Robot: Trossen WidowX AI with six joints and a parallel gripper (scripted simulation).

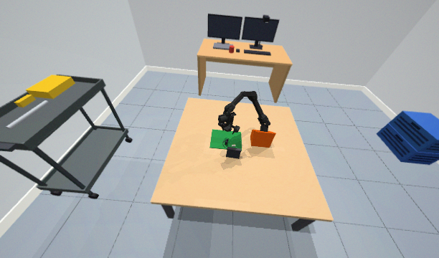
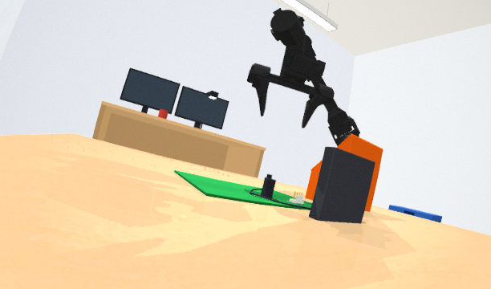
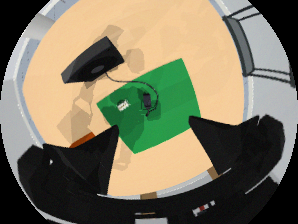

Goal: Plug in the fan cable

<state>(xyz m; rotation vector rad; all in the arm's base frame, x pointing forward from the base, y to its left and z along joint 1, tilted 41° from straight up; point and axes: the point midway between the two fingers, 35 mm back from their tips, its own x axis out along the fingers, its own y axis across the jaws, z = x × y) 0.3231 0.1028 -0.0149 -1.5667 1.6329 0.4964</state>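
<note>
Right now the black plug is 140 mm below my gripper tip. From my gripper tip the other things lie so: green board: 180 mm below, 50 mm to the right, 10 mm ahead; then black fan: 130 mm to the left, 100 mm below, 80 mm behind; then white four-pin header: 160 mm below, 70 mm behind, 10 mm to the left.
</note>
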